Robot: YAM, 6 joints.
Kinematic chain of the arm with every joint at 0, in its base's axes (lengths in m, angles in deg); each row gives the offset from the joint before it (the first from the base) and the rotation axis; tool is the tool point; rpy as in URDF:
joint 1: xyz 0 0 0.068 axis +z
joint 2: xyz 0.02 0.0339 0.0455 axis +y
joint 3: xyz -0.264 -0.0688 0 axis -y
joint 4: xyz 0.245 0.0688 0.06 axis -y
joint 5: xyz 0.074 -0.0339 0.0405 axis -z
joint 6: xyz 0.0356 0 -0.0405 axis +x
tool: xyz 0 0 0 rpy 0 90 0
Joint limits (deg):
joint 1: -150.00..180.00
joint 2: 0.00..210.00
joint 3: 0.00..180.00
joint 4: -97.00..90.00
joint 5: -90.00..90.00
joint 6: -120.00..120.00
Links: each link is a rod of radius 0.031 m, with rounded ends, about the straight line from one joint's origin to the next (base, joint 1, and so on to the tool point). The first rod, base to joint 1, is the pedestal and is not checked.
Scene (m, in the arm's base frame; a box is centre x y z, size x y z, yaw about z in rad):
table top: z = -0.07
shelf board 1: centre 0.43 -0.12 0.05 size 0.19 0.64 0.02 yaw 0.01
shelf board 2: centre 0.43 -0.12 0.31 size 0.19 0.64 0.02 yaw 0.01
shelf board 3: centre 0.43 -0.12 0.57 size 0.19 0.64 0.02 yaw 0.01
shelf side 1: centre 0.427 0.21 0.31 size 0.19 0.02 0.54 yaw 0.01
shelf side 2: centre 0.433 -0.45 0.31 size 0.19 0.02 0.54 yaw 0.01
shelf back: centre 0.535 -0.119 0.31 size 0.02 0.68 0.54 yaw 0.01
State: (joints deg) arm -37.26 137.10 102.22 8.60 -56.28 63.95
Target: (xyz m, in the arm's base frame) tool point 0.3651 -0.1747 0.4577
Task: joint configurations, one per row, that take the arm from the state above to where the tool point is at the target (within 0.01 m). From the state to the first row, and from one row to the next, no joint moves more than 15 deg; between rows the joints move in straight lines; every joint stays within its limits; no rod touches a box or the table.
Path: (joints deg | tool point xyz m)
1: -44.81 127.04 88.68 3.07 -57.86 63.95 | 0.3648 -0.3199 0.1655
2: -52.35 116.99 75.15 -2.47 -59.44 63.95 | 0.2859 -0.3204 0.1657
3: -59.90 106.93 61.61 -8.00 -61.02 63.95 | 0.2107 -0.3013 0.1609
4: -54.83 96.59 68.08 -5.63 -62.42 63.95 | 0.2384 -0.2836 0.2608
5: -49.77 86.24 74.54 -3.25 -63.81 63.95 | 0.2449 -0.2400 0.3629
6: -44.70 75.90 81.01 -0.88 -65.21 63.95 | 0.2239 -0.1761 0.4577
7: -37.34 88.53 92.17 3.51 -63.06 63.95 | 0.2922 -0.1830 0.4641
8: -29.98 101.16 103.33 7.90 -60.90 63.95 | 0.3651 -0.1747 0.4577

